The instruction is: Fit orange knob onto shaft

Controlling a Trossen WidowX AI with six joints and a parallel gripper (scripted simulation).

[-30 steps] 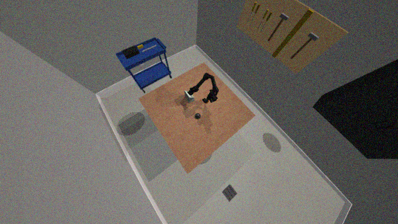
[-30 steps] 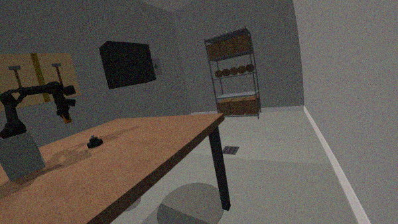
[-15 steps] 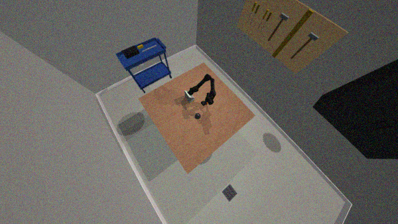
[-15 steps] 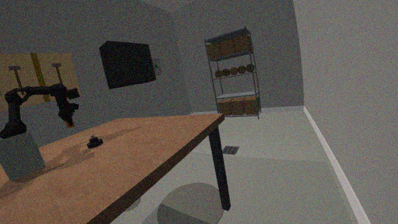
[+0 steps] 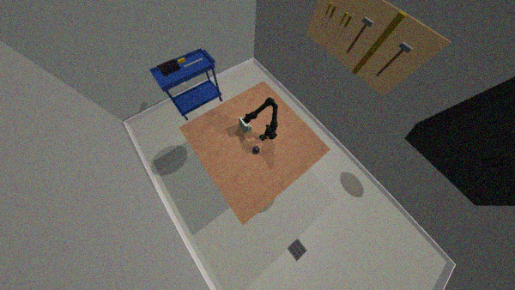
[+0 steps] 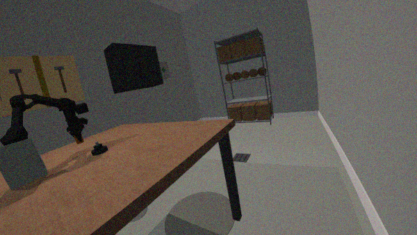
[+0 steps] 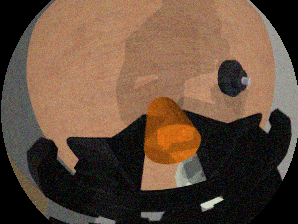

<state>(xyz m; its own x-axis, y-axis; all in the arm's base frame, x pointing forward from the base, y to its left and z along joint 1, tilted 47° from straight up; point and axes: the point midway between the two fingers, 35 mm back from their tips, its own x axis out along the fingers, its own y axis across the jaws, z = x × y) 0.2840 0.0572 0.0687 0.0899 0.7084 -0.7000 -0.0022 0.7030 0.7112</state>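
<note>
My gripper tip is 40 mm short of the dark round pedestal, 180 mm to the left of it and 40 mm above it. The rest, counted from my gripper tip: orange knob (30 mm above).
</note>
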